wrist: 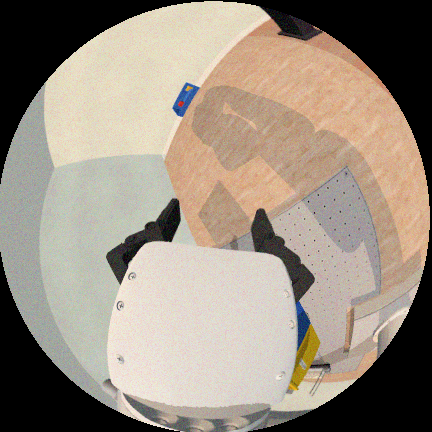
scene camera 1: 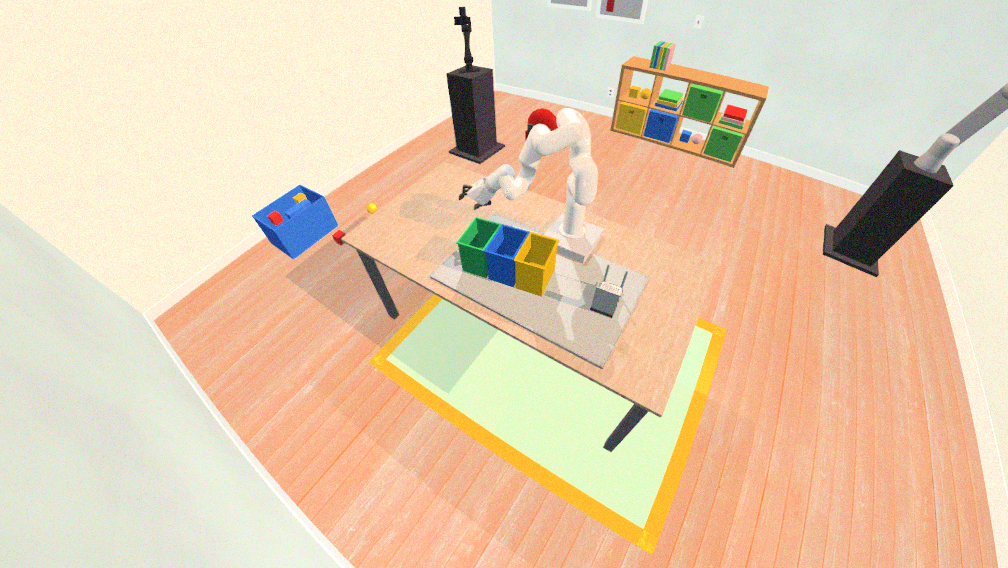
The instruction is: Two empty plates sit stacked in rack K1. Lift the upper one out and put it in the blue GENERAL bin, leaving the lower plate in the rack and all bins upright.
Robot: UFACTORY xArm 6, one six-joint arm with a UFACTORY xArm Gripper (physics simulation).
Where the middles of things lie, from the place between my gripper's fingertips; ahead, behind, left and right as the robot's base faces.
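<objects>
The blue bin (scene camera 1: 501, 251) is 110 mm ahead of my gripper, 320 mm to the left of it and 80 mm below it. Then there's the yellow bin (scene camera 1: 535, 262), and that's 80 mm ahead of my gripper, 450 mm to the left of it and 80 mm below it; going by their middles, it's the farthest from my gripper of the things named here. With the green bin (scene camera 1: 472, 243), my gripper is 140 mm short of it, 190 mm to the right of it and 80 mm above it.
</objects>
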